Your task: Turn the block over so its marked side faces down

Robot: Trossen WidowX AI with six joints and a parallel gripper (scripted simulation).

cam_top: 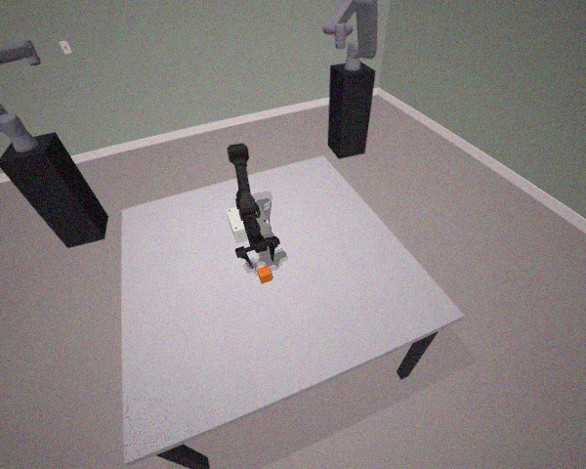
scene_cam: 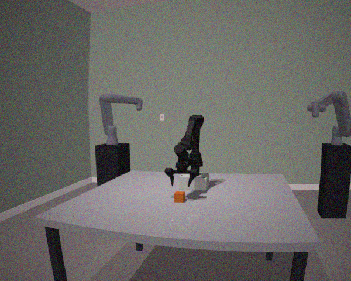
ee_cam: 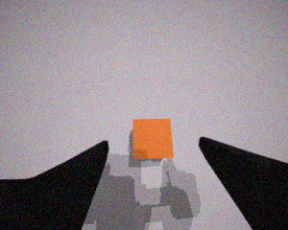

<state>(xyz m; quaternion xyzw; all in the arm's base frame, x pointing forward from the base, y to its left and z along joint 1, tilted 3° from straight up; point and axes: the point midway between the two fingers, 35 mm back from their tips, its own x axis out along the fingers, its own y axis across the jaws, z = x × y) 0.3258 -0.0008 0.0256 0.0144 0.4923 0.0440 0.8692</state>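
My gripper tip is 1 cm past the orange block and 6 cm above it.
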